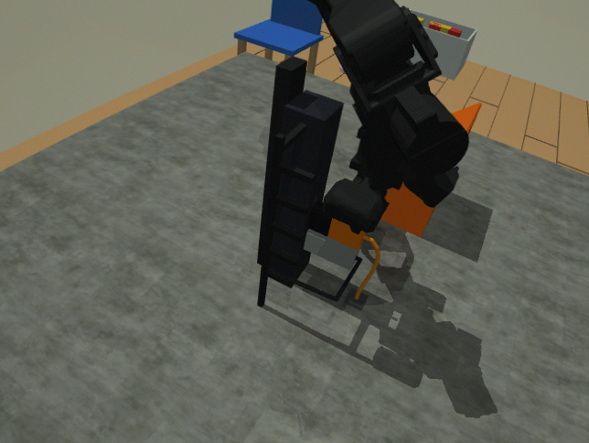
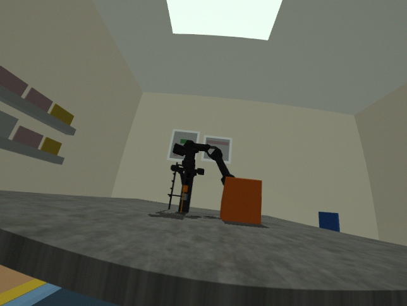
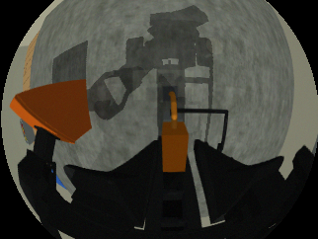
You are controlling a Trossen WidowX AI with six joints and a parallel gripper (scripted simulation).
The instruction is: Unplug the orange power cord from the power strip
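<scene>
Right now the orange plug is 30 mm to the right of my gripper tip and 10 mm below it.
</scene>
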